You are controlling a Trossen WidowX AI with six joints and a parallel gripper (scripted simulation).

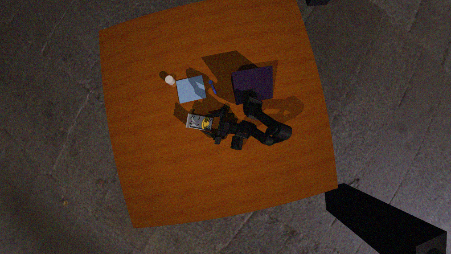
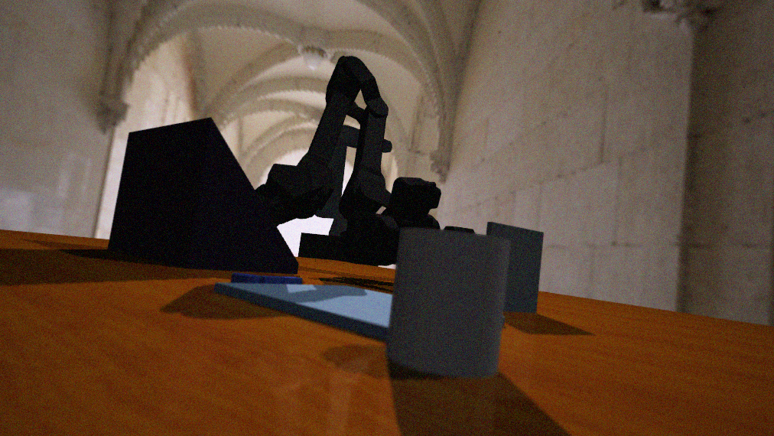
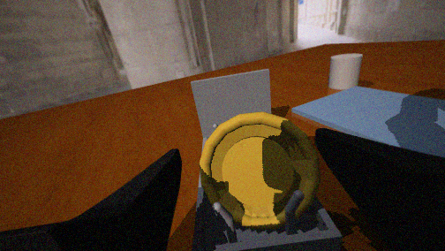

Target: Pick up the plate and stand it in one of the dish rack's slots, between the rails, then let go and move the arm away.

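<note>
Now: gripper tip 1 cm past the yellow plate and 1 cm above it. From my gripper tip the other things lie so: light blue mat (4 cm ahead, 20 cm to the right, 5 cm below); dish rack (2 cm ahead, 1 cm to the right, 3 cm below); blue spoon (8 cm behind, 19 cm to the right, 5 cm below).
</note>
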